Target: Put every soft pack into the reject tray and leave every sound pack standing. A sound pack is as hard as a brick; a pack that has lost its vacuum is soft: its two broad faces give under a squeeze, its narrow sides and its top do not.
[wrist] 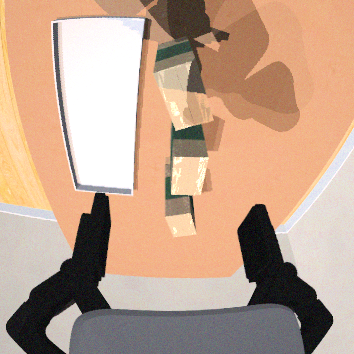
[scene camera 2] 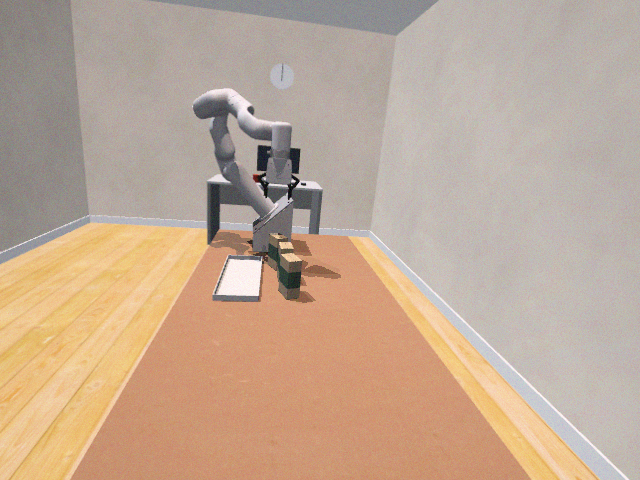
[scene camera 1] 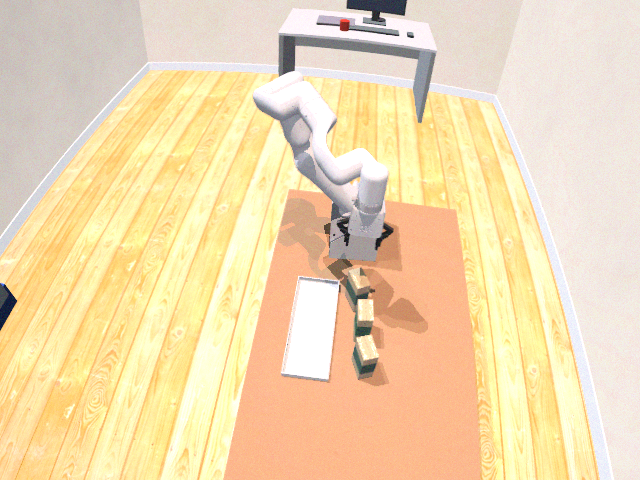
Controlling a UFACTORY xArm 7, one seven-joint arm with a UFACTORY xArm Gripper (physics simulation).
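Note:
Three tan packs with green bands stand upright in a row. The one nearest the robot base is turned at an angle and partly shaded. The middle one is partly hidden by the front pack in scene camera 2. The front one is farthest from the base. Softness cannot be seen. The white reject tray lies beside the row and holds nothing. My gripper is open and empty, high above the base side of the row.
The orange-brown mat lies under the tray and packs. The robot's grey base stands just behind the row. A desk with a monitor and a red cup stands farther back, by the wall.

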